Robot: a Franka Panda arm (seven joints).
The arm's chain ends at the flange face. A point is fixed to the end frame.
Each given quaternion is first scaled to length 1.
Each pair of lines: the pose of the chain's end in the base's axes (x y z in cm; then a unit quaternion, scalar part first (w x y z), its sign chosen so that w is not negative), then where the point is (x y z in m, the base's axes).
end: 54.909 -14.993 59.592 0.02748 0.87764 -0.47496 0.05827
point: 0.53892 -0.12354 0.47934
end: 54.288 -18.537 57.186 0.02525 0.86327 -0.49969 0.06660
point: 0.53651 -0.15873 0.45507
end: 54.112 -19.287 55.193 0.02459 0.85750 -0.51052 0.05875
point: 0.53407 -0.16489 0.43549
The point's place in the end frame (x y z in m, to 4 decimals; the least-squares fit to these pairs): -0.0424 -0.0051 0.1121
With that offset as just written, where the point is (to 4 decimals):
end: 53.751 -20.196 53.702 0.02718 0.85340 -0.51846 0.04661
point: 0.5284 -0.1728 0.4210
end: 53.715 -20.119 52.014 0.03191 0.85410 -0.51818 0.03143
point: 0.5244 -0.1712 0.4047
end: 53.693 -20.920 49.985 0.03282 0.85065 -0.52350 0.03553
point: 0.5254 -0.1797 0.3842
